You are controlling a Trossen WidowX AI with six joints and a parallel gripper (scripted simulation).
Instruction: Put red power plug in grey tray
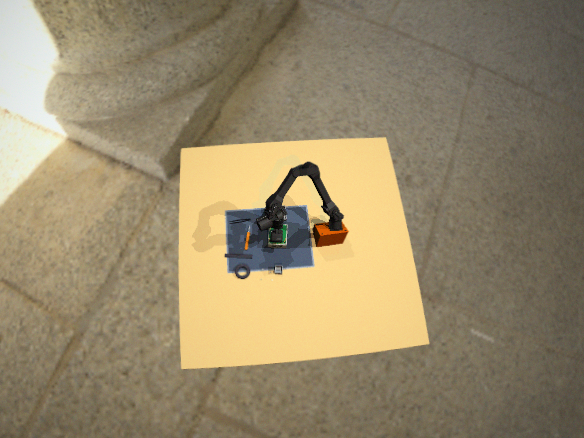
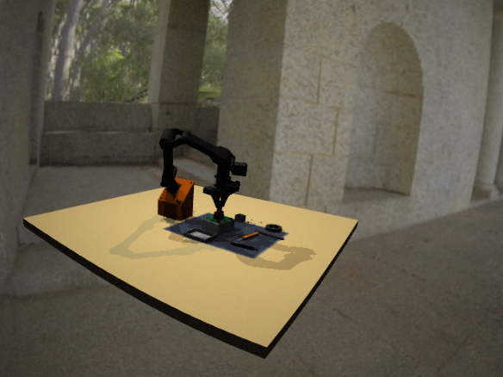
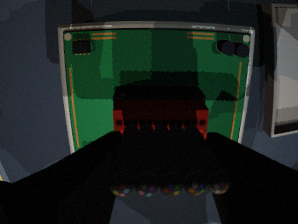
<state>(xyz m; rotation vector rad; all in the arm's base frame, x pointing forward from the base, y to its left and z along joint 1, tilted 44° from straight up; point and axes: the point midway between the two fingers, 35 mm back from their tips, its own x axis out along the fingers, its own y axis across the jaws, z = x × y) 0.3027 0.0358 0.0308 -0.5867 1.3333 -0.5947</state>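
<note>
Right now my gripper tip is 2 cm above the red power plug. From my gripper tip the other things lie so: blue mat (5 cm ahead, 11 cm below); black bar (21 cm ahead, 11 cm to the left, 10 cm below).
</note>
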